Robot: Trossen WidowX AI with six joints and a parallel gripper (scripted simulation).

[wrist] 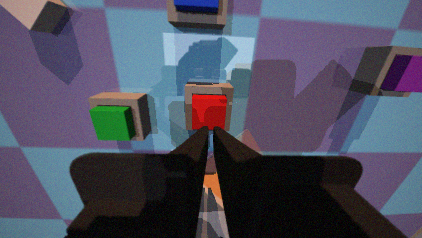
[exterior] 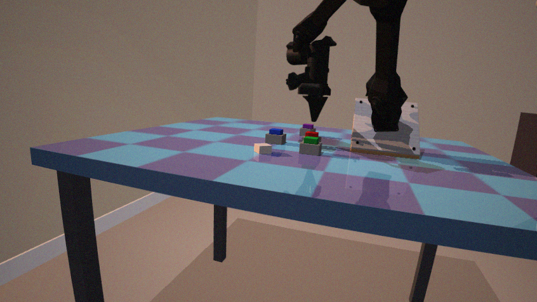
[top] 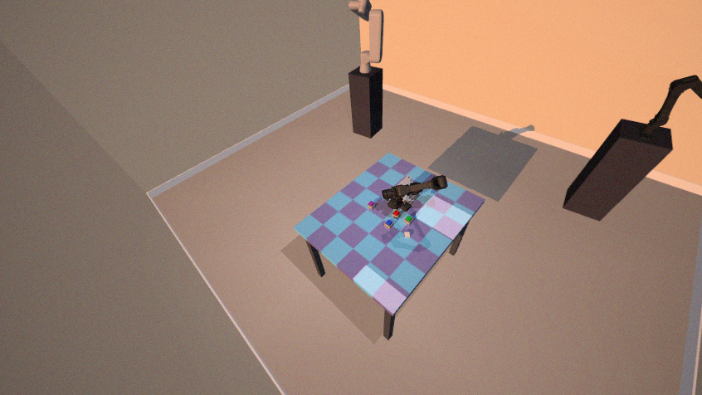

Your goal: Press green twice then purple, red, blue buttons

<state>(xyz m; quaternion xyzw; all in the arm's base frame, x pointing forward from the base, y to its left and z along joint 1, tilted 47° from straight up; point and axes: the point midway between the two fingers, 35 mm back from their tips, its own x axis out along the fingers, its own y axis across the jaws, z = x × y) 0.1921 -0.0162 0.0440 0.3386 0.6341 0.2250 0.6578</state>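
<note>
Now: gripper tip 40 mm above the red button. Round my gripper tip: beige block 110 mm ahead, 140 mm to the left, 60 mm below; blue button 100 mm ahead, 40 mm below; green button 100 mm to the left, 40 mm below.
</note>
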